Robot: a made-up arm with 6 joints. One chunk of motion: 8 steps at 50 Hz.
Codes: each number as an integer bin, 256 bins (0 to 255) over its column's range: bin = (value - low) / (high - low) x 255, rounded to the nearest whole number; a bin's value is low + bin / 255 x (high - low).
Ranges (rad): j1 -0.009..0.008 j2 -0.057..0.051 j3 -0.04..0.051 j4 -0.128..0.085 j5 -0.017..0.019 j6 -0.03..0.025
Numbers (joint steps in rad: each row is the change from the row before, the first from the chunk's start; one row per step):
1: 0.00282 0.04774 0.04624 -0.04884 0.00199 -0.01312
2: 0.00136 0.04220 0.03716 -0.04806 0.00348 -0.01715
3: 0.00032 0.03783 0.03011 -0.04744 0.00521 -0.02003
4: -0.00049 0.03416 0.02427 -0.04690 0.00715 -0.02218
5: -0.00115 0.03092 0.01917 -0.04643 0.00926 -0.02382
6: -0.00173 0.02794 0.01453 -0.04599 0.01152 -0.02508
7: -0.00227 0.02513 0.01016 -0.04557 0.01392 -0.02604
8: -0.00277 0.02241 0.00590 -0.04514 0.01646 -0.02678
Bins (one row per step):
1: 177 247 242 95 135 78
2: 155 234 216 96 145 60
3: 140 224 196 96 157 46
4: 128 215 180 97 171 36
5: 118 208 166 98 186 29
6: 109 201 153 98 202 23
7: 101 194 141 99 219 18
8: 93 187 129 99 237 15

